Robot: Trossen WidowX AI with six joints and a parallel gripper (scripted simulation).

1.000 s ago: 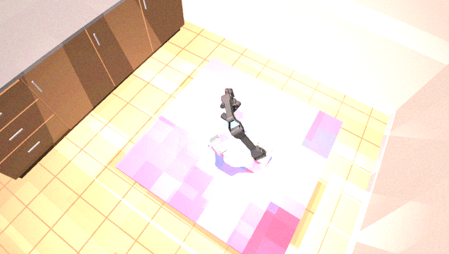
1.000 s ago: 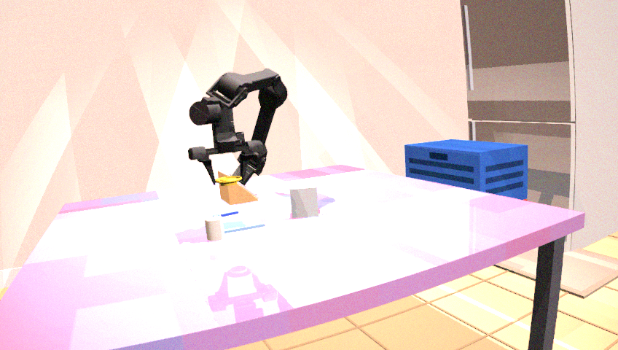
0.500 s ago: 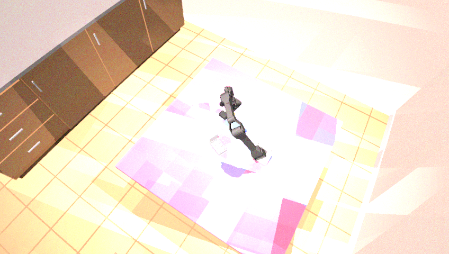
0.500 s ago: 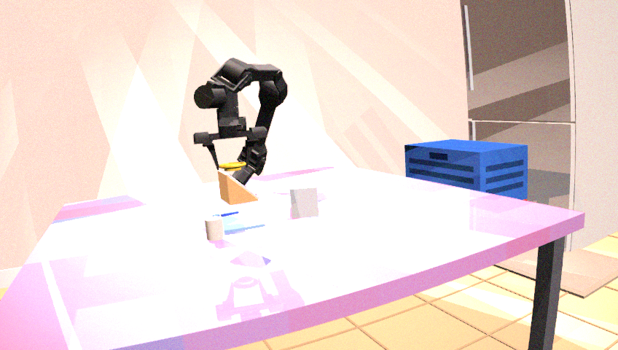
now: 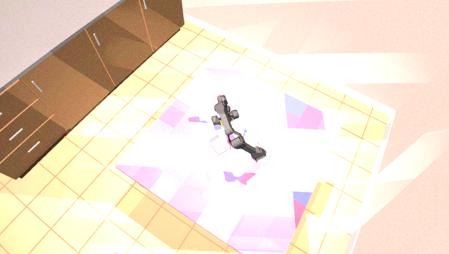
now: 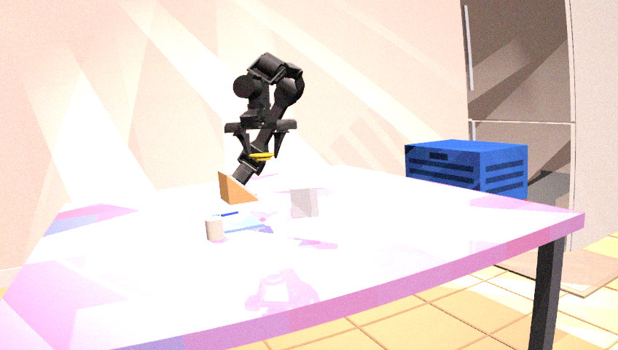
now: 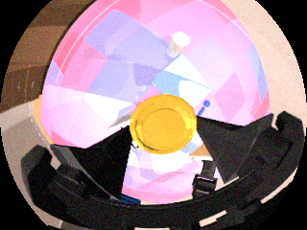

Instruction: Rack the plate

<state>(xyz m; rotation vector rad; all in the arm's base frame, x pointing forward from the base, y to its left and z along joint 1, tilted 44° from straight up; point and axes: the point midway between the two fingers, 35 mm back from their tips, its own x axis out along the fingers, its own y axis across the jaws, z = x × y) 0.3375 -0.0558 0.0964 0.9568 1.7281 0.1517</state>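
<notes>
The dish rack lies 3 cm behind my gripper tip, 12 cm to the left of it and 15 cm below it. The rest, counted from my gripper tip: plate: 1 cm above; white cylinder: 9 cm ahead, 15 cm to the right, 14 cm below.
</notes>
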